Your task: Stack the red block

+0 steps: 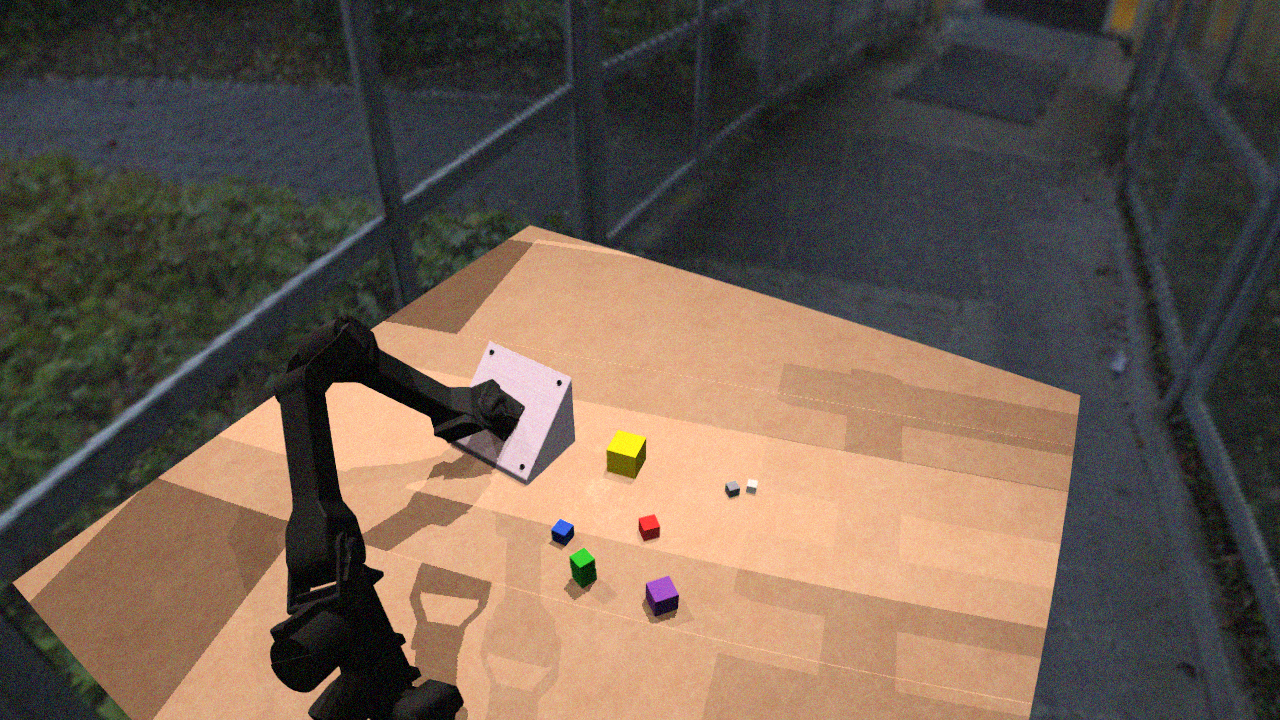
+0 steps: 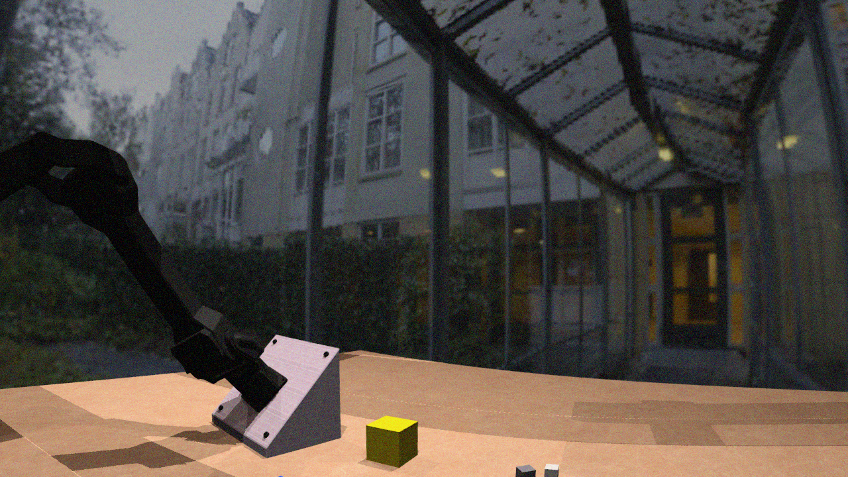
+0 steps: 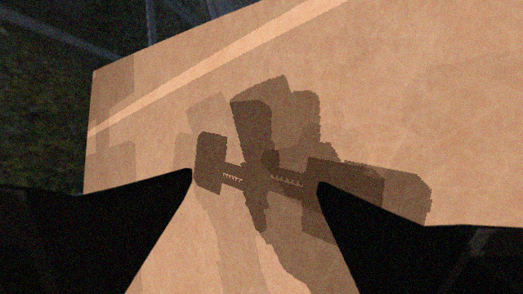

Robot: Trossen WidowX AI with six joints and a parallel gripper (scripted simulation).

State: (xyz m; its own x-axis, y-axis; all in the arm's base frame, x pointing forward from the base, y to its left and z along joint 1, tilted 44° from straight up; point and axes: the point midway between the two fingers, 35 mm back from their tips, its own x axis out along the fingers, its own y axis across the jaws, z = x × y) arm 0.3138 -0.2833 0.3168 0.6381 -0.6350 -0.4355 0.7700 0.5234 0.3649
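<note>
Right now the purple block is 5 cm ahead of my gripper tip, 35 cm to the left of it and 2 cm below it. From my gripper tip the other things lie so: red block: 4 cm behind, 44 cm to the left, 3 cm below; then blue block: 13 cm behind, 35 cm to the left, 3 cm below; then yellow block: 15 cm behind, 52 cm to the left, 2 cm below.
</note>
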